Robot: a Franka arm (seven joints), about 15 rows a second.
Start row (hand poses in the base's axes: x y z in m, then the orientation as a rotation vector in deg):
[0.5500, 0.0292, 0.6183, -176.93, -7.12, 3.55]
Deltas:
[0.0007, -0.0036, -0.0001, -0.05, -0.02, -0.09]
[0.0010, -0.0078, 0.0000, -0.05, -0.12, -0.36]
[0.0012, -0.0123, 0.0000, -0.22, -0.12, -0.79]
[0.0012, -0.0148, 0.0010, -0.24, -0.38, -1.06]
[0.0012, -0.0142, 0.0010, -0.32, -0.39, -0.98]
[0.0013, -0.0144, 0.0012, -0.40, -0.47, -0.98]
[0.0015, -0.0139, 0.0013, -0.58, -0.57, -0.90]
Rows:
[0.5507, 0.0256, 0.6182, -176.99, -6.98, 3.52]
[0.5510, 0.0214, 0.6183, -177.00, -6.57, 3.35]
[0.5512, 0.0169, 0.6183, -177.19, -5.90, 3.35]
[0.5512, 0.0144, 0.6193, -177.23, -5.50, 2.94]
[0.5512, 0.0150, 0.6193, -177.31, -5.62, 2.93]
[0.5513, 0.0148, 0.6195, -177.40, -5.62, 2.82]
[0.5515, 0.0153, 0.6196, -177.58, -5.75, 2.68]

